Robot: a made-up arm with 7 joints. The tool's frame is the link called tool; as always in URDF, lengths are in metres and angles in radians. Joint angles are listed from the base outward. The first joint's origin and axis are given. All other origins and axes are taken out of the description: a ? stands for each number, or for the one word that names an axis. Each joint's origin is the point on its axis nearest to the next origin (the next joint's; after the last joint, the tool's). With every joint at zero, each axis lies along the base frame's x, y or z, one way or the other. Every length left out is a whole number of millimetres.
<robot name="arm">
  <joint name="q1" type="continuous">
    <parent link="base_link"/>
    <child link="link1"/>
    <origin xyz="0 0 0.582"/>
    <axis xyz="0 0 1"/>
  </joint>
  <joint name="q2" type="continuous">
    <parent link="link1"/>
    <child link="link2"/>
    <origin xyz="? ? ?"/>
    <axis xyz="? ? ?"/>
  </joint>
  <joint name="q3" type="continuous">
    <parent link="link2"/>
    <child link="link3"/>
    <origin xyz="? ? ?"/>
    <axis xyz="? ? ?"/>
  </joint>
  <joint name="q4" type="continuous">
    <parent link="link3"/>
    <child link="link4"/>
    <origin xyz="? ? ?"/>
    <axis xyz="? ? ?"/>
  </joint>
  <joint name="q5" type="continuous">
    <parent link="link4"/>
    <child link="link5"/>
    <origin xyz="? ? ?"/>
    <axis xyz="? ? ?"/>
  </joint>
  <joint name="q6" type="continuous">
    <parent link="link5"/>
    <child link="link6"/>
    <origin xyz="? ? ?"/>
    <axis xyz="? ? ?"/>
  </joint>
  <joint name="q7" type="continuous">
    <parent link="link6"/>
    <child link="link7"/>
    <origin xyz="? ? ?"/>
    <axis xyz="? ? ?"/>
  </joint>
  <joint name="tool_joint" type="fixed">
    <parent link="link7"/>
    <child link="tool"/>
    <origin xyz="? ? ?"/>
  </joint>
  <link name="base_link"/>
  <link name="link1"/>
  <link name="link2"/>
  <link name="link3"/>
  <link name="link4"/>
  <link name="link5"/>
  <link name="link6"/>
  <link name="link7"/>
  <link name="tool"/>
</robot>
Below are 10 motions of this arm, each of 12 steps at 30 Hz.
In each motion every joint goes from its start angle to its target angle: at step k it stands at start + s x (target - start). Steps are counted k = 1, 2, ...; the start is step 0. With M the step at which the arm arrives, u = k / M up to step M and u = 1 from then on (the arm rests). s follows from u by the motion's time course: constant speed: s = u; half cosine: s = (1 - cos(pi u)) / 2; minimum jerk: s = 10 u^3 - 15 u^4 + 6 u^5.
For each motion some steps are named. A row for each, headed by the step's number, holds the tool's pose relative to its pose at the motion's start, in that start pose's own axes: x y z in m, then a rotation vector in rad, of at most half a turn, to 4 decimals.
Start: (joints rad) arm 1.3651 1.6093 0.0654 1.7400 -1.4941 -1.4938 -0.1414
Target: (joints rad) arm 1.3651 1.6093 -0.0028 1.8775 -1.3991 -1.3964 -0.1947
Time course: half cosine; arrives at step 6
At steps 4, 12:
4: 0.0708 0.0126 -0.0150 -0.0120 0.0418 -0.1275
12: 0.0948 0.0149 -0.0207 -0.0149 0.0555 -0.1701

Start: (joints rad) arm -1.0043 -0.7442 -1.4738 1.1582 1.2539 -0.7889 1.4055
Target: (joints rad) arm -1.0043 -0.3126 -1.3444 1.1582 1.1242 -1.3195 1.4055
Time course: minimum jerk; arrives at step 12
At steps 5, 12:
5: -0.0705 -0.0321 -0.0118 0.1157 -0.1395 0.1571
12: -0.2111 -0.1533 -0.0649 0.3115 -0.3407 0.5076

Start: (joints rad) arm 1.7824 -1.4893 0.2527 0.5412 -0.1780 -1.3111 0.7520
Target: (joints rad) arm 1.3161 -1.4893 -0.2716 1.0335 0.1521 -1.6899 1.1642
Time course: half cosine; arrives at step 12
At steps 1, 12:
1: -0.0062 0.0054 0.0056 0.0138 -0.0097 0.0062
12: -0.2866 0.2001 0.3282 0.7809 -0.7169 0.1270

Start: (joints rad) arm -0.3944 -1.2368 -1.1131 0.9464 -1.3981 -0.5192 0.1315
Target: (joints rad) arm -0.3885 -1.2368 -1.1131 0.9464 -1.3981 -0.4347 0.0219
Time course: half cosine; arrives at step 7
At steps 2, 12:
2: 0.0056 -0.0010 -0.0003 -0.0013 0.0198 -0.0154
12: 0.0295 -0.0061 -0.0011 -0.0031 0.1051 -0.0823

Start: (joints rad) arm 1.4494 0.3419 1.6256 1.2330 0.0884 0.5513 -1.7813
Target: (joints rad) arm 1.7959 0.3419 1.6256 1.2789 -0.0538 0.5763 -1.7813
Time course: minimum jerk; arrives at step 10
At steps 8, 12:
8: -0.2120 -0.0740 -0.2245 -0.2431 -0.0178 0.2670
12: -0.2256 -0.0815 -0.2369 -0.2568 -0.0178 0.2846

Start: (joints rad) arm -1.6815 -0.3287 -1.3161 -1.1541 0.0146 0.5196 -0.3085
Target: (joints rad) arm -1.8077 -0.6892 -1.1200 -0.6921 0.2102 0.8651 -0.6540
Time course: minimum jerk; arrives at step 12
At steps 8, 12:
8: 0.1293 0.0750 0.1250 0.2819 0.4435 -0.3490
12: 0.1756 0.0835 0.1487 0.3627 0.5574 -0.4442

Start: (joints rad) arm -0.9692 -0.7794 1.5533 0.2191 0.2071 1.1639 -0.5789
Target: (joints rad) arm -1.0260 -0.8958 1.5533 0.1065 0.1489 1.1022 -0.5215
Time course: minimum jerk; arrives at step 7
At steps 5, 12:
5: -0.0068 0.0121 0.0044 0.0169 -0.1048 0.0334
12: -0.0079 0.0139 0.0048 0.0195 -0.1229 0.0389

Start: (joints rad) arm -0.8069 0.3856 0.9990 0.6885 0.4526 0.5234 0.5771
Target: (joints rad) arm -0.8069 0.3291 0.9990 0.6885 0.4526 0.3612 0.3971
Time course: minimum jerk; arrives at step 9
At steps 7, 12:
7: -0.0711 0.0080 0.0317 0.0691 0.1144 0.1405
12: -0.0771 0.0079 0.0341 0.0735 0.1238 0.1528

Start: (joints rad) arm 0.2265 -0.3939 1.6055 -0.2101 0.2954 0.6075 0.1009
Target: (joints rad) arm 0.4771 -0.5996 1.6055 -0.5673 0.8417 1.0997 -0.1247
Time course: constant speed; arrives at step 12
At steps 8, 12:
8: -0.1472 -0.2971 -0.0643 -0.3696 0.4456 -0.1513
12: -0.2026 -0.4855 -0.0823 -0.6009 0.5940 -0.2459

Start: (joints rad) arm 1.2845 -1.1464 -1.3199 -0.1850 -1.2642 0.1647 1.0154
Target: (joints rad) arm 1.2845 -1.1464 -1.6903 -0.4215 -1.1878 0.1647 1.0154
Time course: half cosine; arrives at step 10
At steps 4, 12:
4: 0.0313 -0.0020 0.0687 0.1041 0.1244 -0.0417
12: 0.0948 -0.0330 0.1974 0.3182 0.3537 -0.0871

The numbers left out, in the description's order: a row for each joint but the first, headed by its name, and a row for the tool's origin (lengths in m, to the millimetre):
q2: xyz 0.427 0.028 0, axis 1 0 0
q3: xyz 0 -0.119 0.227, axis 0 0 -1
q4: xyz 0.101 0.14 0, axis 0 -1 0
q5: xyz -0.375 0 -0.028, axis 0 1 0
q6: xyz -0.086 0 -0.227, axis 0 0 -1
q7: xyz 0.087 0.487 0, axis 0 -1 0
tool: xyz -0.032 0 -0.109

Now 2 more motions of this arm.
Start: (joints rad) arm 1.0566 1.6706 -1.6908 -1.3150 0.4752 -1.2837 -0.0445
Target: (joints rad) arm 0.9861 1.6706 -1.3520 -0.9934 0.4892 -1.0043 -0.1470
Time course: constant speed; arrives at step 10
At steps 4, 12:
4: 0.1376 -0.0445 -0.0374 -0.0609 -0.1276 -0.1224
12: 0.3662 -0.1365 -0.0222 -0.1097 -0.3347 -0.3342

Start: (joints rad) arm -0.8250 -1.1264 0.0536 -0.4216 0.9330 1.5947 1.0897
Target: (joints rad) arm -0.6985 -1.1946 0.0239 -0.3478 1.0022 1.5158 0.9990
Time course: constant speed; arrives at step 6
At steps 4, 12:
4: -0.0079 0.0256 0.0131 0.0603 -0.0019 -0.0599
12: -0.0107 0.0386 0.0196 0.0906 -0.0033 -0.0881

